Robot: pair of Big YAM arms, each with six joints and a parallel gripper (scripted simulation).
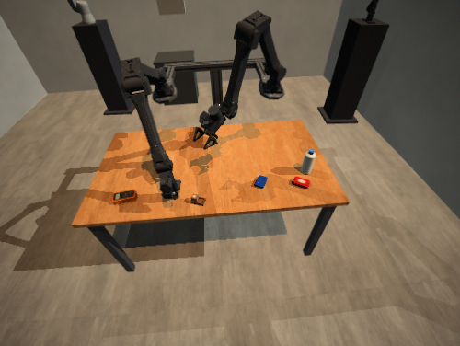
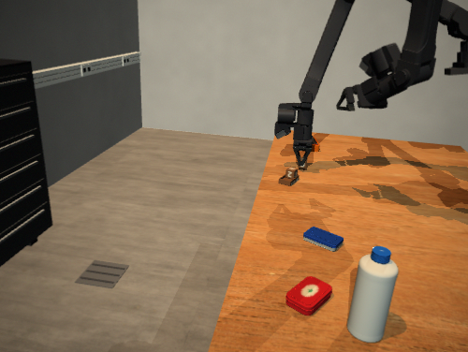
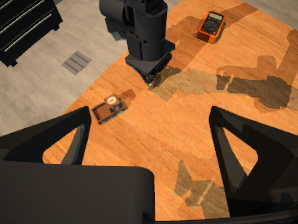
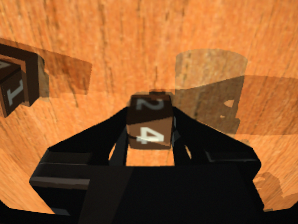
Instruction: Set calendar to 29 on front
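The cube is 10 mm behind my right hand. From my right hand the other things lie so: brown calendar tray 30 mm ahead, 140 mm to the left, 20 mm below; red tin 70 mm behind, 740 mm to the left, 10 mm below; blue block 100 mm behind, 510 mm to the left, 20 mm below.
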